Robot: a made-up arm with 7 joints.
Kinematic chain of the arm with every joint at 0, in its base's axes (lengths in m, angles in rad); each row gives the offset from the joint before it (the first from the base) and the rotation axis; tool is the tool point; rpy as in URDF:
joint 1: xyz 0 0 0.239 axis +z
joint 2: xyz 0 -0.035 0.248 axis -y
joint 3: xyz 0 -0.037 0.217 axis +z
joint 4: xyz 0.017 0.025 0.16 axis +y
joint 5: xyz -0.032 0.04 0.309 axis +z
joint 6: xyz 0 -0.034 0.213 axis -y
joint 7: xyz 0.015 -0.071 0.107 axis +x
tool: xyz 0 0 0 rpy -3.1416 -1.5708 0
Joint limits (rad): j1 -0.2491..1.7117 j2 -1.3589..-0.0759 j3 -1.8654..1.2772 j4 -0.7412..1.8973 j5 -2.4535..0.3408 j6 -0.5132..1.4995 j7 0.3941..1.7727
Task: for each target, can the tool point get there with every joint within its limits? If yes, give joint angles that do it. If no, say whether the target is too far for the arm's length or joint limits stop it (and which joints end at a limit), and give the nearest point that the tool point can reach.
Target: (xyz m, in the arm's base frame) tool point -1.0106 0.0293 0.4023
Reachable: no: joint limits stop it (at a limit: joint 1, joint 2, joint 4, joint 5) | nearest point -0.6163 0.1854 0.4705 | short by 0.430 m
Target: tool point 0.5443 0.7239 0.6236
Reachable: yes | joints 0.7971 -0.8240 0.2581 1.1632 -1.3793 0.2060 1.5170
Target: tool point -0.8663 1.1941 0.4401
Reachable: no: too far | nearest point -0.4697 0.8200 0.4946 | short by 0.548 m
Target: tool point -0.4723 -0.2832 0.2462
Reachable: no: joint limits stop it (at a limit: joint 1, joint 2, joint 4, joint 5, joint 6) | nearest point -0.4886 0.0877 0.3378 | short by 0.382 m
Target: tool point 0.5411 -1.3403 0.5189
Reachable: no: too far | nearest point 0.4493 -0.8205 0.5391 | short by 0.528 m
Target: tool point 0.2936 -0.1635 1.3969
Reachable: yes | joints 1.0689 -0.2822 0.7982 -0.4483 -0.4841 0.6940 0.8506
